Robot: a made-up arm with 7 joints.
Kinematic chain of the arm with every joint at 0, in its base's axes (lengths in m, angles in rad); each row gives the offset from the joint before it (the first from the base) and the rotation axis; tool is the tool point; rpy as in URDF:
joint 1: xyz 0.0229 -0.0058 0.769 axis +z
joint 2: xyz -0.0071 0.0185 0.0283 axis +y
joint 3: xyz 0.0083 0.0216 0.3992 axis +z
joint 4: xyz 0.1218 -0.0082 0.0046 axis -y
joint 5: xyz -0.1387 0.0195 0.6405 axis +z
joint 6: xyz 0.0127 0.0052 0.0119 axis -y
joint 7: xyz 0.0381 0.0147 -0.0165 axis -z
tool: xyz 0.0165 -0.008 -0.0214 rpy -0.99 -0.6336 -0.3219
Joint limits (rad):
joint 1: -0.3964..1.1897
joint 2: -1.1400..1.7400
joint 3: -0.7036..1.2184
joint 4: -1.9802..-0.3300
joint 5: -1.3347..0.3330
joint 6: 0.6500..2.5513
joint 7: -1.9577..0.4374
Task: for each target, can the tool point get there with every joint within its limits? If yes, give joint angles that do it. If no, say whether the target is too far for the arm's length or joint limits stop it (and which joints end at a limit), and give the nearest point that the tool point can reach.
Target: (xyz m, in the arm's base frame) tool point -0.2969 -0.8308 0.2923
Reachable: no: joint limits stop it (at a limit: joint 1, joint 2, joint 3, joint 4, joint 5) | nearest point -0.0661 -0.5264 0.1880 | short by 0.396 m
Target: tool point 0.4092 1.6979 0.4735
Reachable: no: too far | nearest point 0.2758 1.1094 0.5849 | short by 0.614 m
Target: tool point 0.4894 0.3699 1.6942
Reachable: yes | joints 0.7309 -0.0424 -0.0493 -0.9630 -1.0579 1.1706 -0.3559
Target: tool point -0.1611 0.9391 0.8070
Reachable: yes | joints 0.9113 0.6454 0.9066 -1.7400 -0.8978 2.3665 -1.2115
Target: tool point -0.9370 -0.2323 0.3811
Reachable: no: joint limits stop it (at a limit: joint 1, joint 2, joint 4) | nearest point -0.5851 0.3529 0.3375 | short by 0.684 m
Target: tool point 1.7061 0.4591 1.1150
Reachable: no: too far | nearest point 1.1258 0.2988 1.0059 | short by 0.612 m
